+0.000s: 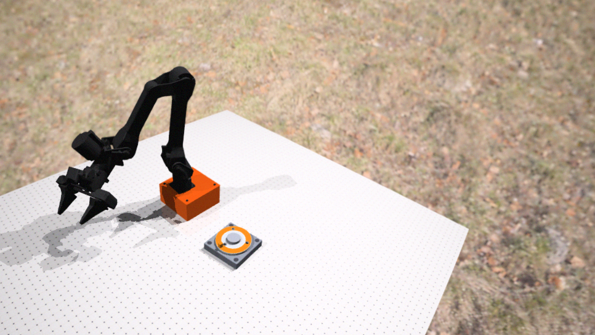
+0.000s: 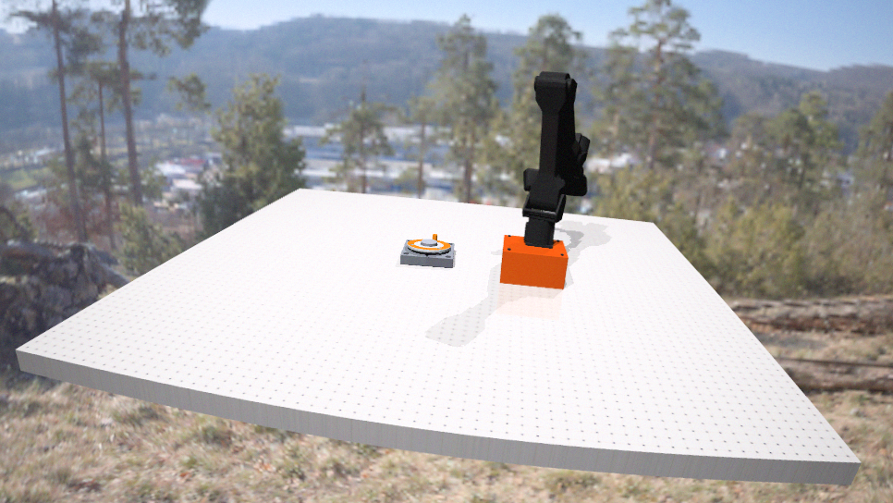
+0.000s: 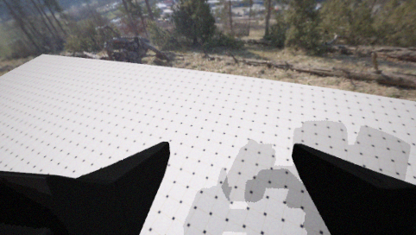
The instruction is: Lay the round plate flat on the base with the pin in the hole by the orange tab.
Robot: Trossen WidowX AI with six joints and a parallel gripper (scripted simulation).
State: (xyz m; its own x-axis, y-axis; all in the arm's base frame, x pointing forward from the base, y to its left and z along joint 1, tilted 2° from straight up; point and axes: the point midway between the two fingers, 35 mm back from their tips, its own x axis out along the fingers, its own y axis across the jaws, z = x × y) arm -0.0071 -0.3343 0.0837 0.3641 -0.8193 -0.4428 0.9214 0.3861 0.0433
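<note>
My gripper tip is 34 cm to the right of the round plate, 26 cm short of it and 9 cm above it. Also, from my gripper tip: dark square base: 36 cm to the left, 26 cm ahead, 11 cm below.
</note>
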